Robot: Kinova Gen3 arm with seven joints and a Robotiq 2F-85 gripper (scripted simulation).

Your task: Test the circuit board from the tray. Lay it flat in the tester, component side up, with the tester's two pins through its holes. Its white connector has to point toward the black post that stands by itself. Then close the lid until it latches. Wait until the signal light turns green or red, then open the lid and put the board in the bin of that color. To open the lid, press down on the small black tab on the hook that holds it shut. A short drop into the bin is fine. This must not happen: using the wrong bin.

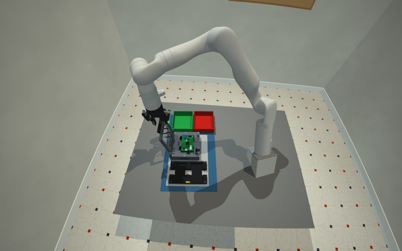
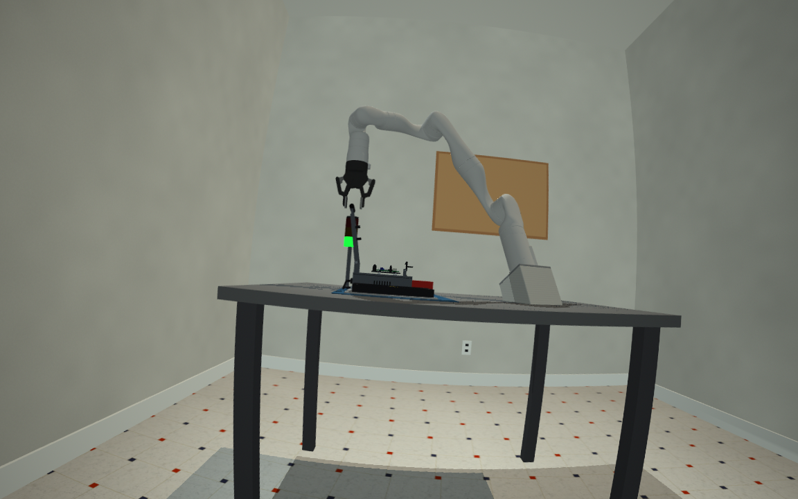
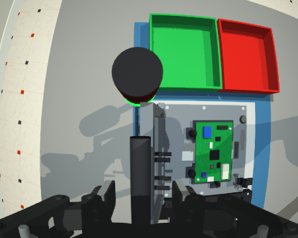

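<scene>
Right now the green circuit board is 21 cm below my hand, 13 cm behind it and 1 cm to the right of it. The rest, counted from my hand: green bin: 27 cm below, 21 cm to the right, 6 cm behind; red bin: 27 cm below, 23 cm to the right, 21 cm behind; tester lid: 10 cm below, 1 cm behind.
</scene>
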